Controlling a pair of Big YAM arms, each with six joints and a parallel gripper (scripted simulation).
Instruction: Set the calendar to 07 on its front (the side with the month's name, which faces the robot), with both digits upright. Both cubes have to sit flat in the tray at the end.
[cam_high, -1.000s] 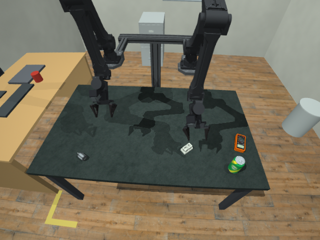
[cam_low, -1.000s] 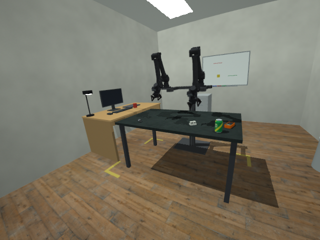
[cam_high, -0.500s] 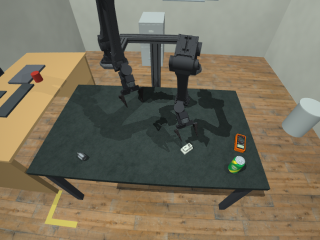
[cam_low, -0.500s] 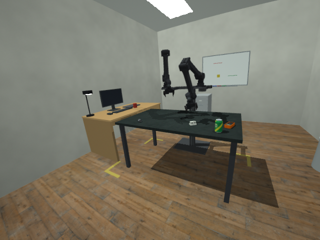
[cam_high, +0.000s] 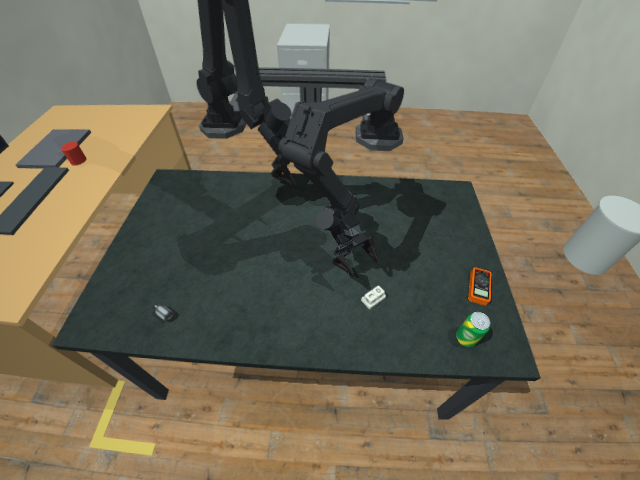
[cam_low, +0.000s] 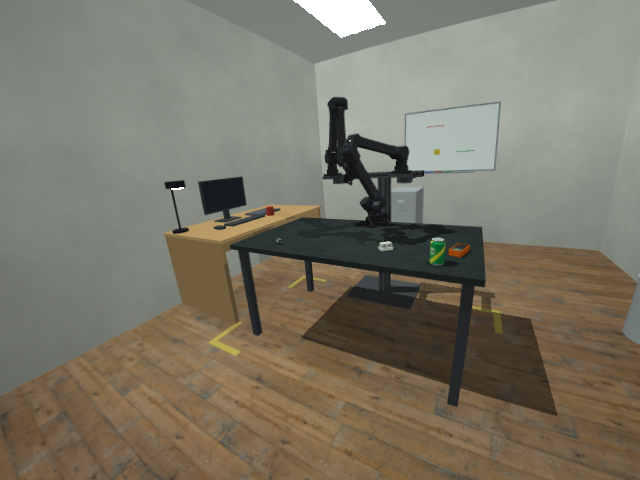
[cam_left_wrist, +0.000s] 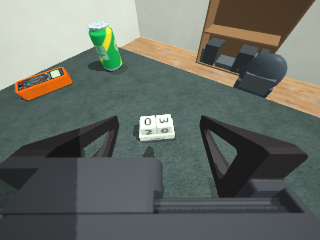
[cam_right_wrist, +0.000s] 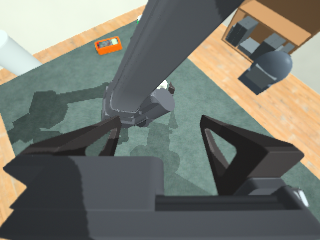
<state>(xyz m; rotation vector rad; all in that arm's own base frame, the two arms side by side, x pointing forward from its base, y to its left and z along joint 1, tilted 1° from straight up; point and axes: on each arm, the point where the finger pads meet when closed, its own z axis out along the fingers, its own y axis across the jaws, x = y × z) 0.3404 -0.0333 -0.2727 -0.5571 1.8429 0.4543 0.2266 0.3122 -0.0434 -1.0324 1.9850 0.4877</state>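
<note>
Now: left hand 3 cm short of the white number cube, 6 cm to the right of it and 10 cm above it.
</note>
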